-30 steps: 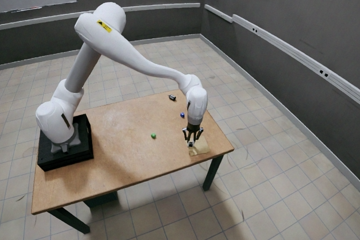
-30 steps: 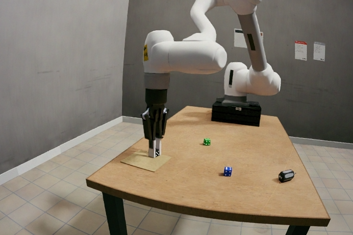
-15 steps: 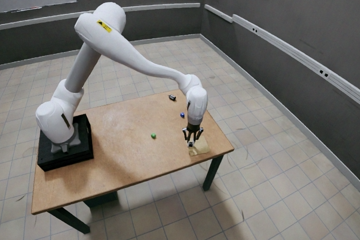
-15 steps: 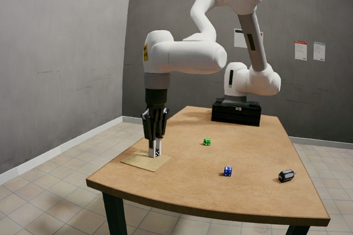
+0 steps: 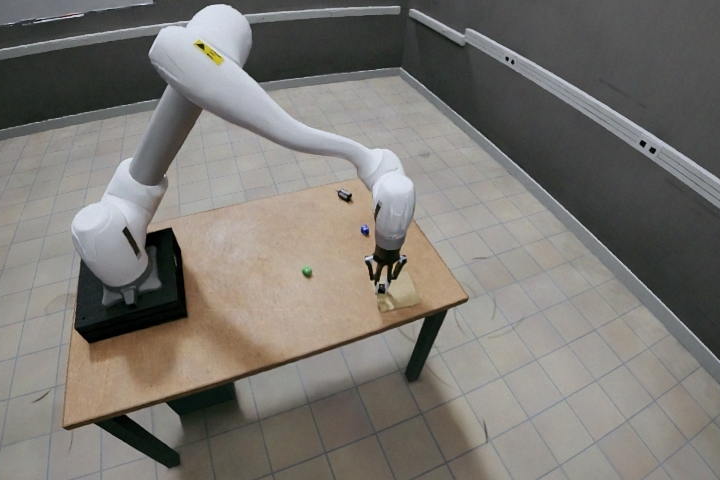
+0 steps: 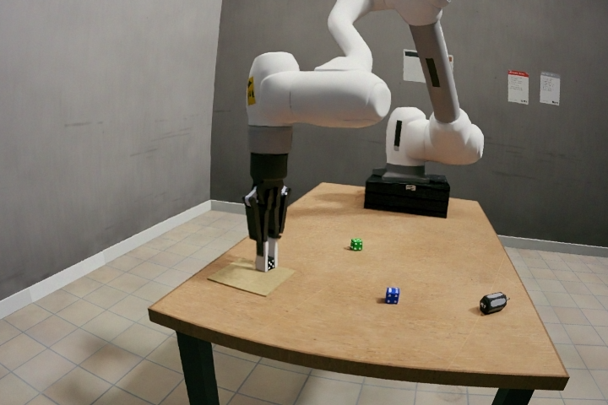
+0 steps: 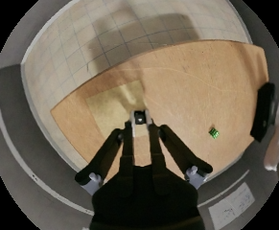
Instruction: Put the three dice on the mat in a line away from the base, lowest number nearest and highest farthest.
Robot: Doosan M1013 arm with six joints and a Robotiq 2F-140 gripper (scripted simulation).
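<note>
Right now the black die is 20 mm below my hand. From my hand the other things lie so: tan mat: 40 mm ahead, 20 mm to the right, 40 mm below; then green die: 200 mm behind, 170 mm to the left, 30 mm below; then blue die: 80 mm ahead, 280 mm to the left, 30 mm below.
</note>
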